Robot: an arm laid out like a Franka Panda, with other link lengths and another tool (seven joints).
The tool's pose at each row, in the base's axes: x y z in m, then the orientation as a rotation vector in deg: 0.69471, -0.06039, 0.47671, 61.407, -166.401, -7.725; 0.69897, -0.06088, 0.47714, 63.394, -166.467, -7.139; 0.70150, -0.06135, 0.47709, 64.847, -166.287, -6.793; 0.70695, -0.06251, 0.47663, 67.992, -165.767, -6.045; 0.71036, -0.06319, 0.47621, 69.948, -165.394, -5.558; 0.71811, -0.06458, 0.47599, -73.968, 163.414, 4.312; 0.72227, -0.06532, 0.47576, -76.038, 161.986, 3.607; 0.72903, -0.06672, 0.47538, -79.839, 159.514, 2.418
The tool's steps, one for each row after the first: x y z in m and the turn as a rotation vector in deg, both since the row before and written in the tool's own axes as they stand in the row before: -0.00291, -0.00308, -0.00076, 0.633, -0.494, -1.205; -0.00158, -0.00203, -0.00012, 0.337, -0.197, -0.922; -0.00322, -0.00457, 0.00011, 0.694, -0.354, -2.011; -0.00195, -0.00290, 0.00025, 0.435, -0.199, -1.255; -0.00440, -0.00653, -0.00009, 1.056, -0.445, -2.882; -0.00218, -0.00362, 0.00015, 0.566, -0.191, -1.597; -0.00323, -0.00610, 0.00031, 0.885, -0.168, -2.903
